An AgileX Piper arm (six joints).
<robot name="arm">
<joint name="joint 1" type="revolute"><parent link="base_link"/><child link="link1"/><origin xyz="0.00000 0.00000 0.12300"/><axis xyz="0 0 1"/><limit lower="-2.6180" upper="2.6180"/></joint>
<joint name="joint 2" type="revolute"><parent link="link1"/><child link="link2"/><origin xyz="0.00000 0.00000 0.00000" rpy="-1.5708 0.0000 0.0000"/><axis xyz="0 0 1"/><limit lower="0.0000" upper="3.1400"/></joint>
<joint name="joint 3" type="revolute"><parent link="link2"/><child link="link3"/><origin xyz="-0.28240 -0.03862 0.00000"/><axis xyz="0 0 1"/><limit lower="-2.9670" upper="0.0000"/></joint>
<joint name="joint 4" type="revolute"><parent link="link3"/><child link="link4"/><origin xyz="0.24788 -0.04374 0.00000" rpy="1.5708 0.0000 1.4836"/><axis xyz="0 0 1"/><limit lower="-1.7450" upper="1.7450"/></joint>
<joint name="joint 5" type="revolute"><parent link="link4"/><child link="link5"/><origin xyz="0.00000 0.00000 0.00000" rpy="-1.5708 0.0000 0.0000"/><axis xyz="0 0 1"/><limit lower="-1.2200" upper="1.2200"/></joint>
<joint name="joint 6" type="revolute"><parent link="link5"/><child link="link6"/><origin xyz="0.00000 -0.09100 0.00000" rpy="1.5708 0.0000 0.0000"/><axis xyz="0 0 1"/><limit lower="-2.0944" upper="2.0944"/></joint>
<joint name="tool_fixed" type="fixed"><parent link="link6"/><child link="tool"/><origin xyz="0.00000 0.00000 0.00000"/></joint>
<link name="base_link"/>
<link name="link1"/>
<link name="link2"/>
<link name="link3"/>
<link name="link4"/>
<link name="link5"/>
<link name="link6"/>
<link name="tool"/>
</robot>
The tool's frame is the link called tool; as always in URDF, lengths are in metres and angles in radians.
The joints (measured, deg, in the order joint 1, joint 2, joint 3, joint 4, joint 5, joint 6), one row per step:
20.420, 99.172, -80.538, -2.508, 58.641, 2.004
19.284, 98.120, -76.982, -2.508, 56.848, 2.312
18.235, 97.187, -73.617, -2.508, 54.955, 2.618
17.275, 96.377, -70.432, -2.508, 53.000, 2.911
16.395, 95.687, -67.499, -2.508, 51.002, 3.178
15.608, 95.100, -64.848, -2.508, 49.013, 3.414
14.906, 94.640, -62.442, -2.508, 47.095, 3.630
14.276, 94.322, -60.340, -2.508, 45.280, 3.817
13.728, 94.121, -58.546, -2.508, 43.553, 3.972
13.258, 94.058, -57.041, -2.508, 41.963, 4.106
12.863, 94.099, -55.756, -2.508, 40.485, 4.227
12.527, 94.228, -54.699, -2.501, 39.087, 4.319
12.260, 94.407, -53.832, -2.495, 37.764, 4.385
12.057, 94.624, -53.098, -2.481, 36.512, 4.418
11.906, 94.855, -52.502, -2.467, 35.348, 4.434
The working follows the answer.
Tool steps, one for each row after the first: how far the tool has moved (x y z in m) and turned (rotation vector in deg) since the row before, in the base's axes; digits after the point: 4 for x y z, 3 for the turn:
-0.0052, -0.0093, -0.0097, -0.133, 0.698, -1.354
-0.0052, -0.0084, -0.0094, -0.063, 0.538, -1.263
-0.0052, -0.0076, -0.0093, -0.020, 0.426, -1.161
-0.0049, -0.0067, -0.0087, 0.033, 0.258, -1.056
-0.0045, -0.0059, -0.0079, 0.077, 0.094, -0.935
-0.0042, -0.0051, -0.0075, 0.086, 0.047, -0.835
-0.0036, -0.0044, -0.0069, 0.094, -0.012, -0.740
-0.0029, -0.0037, -0.0061, 0.111, -0.114, -0.631
-0.0023, -0.0031, -0.0056, 0.106, -0.129, -0.539
-0.0018, -0.0025, -0.0051, 0.102, -0.135, -0.457
-0.0012, -0.0020, -0.0046, 0.111, -0.194, -0.377
-0.0007, -0.0015, -0.0040, 0.115, -0.259, -0.286
-0.0004, -0.0011, -0.0037, 0.115, -0.283, -0.199
-0.0001, -0.0008, -0.0032, 0.115, -0.319, -0.135

Tool pose at each row, in the base's axes (x y z in m, rotation vector in deg; rounded; the steps above come from the unrounded poses):
0.3383, 0.1223, 0.2713, -27.305, 159.844, 1.659
0.3331, 0.1130, 0.2616, -25.519, 160.848, 1.344
0.3279, 0.1046, 0.2521, -23.813, 161.649, 1.107
0.3227, 0.0970, 0.2429, -22.219, 162.298, 0.928
0.3178, 0.0903, 0.2341, -20.739, 162.743, 0.811
0.3133, 0.0844, 0.2262, -19.403, 162.987, 0.750
0.3091, 0.0793, 0.2187, -18.201, 163.160, 0.714
0.3055, 0.0748, 0.2119, -17.126, 163.251, 0.699
0.3026, 0.0711, 0.2058, -16.195, 163.218, 0.713
0.3003, 0.0680, 0.2002, -15.395, 163.153, 0.737
0.2985, 0.0655, 0.1951, -14.715, 163.070, 0.771
0.2974, 0.0635, 0.1905, -14.142, 162.915, 0.826
0.2967, 0.0620, 0.1865, -13.695, 162.683, 0.897
0.2962, 0.0609, 0.1828, -13.372, 162.416, 0.984
0.2961, 0.0601, 0.1796, -13.138, 162.104, 1.079

